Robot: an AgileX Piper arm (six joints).
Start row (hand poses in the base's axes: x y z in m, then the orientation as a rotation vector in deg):
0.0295, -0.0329, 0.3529, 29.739, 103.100, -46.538
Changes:
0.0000, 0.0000, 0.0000, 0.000, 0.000, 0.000
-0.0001, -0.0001, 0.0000, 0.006, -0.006, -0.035
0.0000, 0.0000, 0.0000, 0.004, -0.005, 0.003
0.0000, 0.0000, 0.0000, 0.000, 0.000, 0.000
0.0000, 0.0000, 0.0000, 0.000, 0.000, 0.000
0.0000, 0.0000, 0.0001, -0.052, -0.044, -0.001
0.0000, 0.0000, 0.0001, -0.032, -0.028, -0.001
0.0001, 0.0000, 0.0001, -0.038, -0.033, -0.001
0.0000, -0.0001, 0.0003, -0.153, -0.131, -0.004
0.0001, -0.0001, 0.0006, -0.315, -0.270, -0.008
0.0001, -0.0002, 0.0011, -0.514, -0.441, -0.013
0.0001, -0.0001, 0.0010, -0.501, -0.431, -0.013
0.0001, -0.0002, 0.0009, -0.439, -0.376, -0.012
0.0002, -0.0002, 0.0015, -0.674, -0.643, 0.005
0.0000, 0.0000, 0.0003, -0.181, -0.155, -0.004
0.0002, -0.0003, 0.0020, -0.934, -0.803, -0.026
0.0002, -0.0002, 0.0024, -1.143, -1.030, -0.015
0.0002, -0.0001, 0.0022, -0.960, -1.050, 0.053
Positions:
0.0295, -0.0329, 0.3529, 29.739, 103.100, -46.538
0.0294, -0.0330, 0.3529, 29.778, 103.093, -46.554
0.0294, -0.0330, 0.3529, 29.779, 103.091, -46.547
0.0294, -0.0330, 0.3529, 29.779, 103.091, -46.547
0.0294, -0.0330, 0.3529, 29.779, 103.091, -46.547
0.0294, -0.0330, 0.3530, 29.760, 103.025, -46.575
0.0294, -0.0330, 0.3531, 29.749, 102.984, -46.592
0.0295, -0.0330, 0.3532, 29.736, 102.935, -46.612
0.0295, -0.0331, 0.3535, 29.682, 102.739, -46.695
0.0296, -0.0332, 0.3541, 29.572, 102.336, -46.865
0.0297, -0.0334, 0.3552, 29.392, 101.677, -47.141
0.0298, -0.0335, 0.3562, 29.217, 101.033, -47.408
0.0299, -0.0337, 0.3571, 29.063, 100.470, -47.641
0.0301, -0.0339, 0.3586, 28.828, 99.548, -47.954
0.0301, -0.0339, 0.3589, 28.764, 99.316, -48.048
0.0303, -0.0342, 0.3609, 28.437, 98.113, -48.531
0.0305, -0.0344, 0.3633, 28.038, 96.598, -49.083
0.0307, -0.0345, 0.3655, 27.710, 95.163, -49.422

